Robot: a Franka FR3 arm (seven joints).
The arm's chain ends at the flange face. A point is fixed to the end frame.
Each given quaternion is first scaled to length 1.
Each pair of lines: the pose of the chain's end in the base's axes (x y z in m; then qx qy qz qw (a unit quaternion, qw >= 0)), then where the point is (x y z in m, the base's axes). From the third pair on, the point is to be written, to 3 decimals.
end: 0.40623, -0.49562, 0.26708, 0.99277, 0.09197, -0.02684, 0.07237
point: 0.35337 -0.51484 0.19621
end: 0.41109, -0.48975, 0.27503, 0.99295, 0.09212, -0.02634, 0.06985
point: 0.35827 -0.50861 0.20403
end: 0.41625, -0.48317, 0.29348, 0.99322, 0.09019, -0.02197, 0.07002
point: 0.364 -0.502 0.222
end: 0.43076, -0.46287, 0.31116, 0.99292, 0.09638, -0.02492, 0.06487
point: 0.378 -0.481 0.240
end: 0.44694, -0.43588, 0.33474, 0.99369, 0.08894, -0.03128, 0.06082
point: 0.393 -0.453 0.264
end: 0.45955, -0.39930, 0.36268, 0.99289, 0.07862, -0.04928, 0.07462
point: 0.403 -0.418 0.294
